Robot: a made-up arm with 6 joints.
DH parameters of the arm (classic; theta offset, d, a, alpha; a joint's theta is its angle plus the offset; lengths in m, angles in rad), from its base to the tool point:
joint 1: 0 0.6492 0.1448 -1.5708
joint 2: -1.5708 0 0.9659 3.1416
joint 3: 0 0 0.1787 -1.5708
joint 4: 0 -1.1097 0 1.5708
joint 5: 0 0 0 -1.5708
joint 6: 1.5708 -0.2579 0 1.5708
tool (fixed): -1.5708 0 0 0
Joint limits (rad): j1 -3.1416..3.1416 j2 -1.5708..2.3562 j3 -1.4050..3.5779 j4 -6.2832..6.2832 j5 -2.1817..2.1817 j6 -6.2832..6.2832
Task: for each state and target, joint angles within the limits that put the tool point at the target. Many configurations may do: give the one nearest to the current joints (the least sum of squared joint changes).
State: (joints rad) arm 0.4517 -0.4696 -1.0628 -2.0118 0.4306 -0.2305
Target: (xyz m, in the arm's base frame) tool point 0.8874 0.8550 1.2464
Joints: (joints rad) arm 0.8211 -0.2474 -0.6077 -1.9930 0.2885 -0.2305
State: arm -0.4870 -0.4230 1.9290 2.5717 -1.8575 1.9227
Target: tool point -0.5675 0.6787 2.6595
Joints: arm -0.9755 -0.3653 1.4588 2.7248 -1.0268 1.9227
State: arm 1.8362 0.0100 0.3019 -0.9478 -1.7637 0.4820
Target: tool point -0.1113 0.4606 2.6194
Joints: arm 1.3790 -0.2279 0.8729 -0.8816 -1.4291 0.4820
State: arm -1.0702 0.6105 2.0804 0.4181 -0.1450 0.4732
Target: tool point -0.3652 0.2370 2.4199
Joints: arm -0.6300 0.4748 2.7904 0.4747 -0.2021 0.4732
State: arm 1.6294 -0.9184 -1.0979 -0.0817 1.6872 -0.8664
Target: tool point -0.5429 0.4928 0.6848
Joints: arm 2.2455 -0.1150 -1.4050 0.4705 1.6904 -0.8664
